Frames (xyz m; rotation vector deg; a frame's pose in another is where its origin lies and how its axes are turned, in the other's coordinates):
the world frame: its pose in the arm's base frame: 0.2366 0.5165 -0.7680 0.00 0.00 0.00
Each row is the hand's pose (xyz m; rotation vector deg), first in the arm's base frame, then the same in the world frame.
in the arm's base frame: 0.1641 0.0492 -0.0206 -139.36 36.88 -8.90
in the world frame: -0.0725 -0.4673 0.7474 -139.36 36.88 -8.90
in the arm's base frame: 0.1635 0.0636 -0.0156 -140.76 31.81 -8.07
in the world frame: -0.0731 -0.4529 0.7524 -140.76 31.81 -8.07
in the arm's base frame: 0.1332 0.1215 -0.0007 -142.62 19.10 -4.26
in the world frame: -0.1034 -0.3950 0.7673 -142.62 19.10 -4.26
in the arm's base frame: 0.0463 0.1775 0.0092 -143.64 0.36 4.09
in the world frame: -0.1903 -0.3390 0.7772 -143.64 0.36 4.09
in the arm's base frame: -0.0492 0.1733 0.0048 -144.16 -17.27 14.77
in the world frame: -0.2858 -0.3432 0.7728 -144.16 -17.27 14.77
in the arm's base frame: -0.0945 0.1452 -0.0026 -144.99 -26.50 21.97
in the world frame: -0.3311 -0.3713 0.7654 -144.99 -26.50 21.97
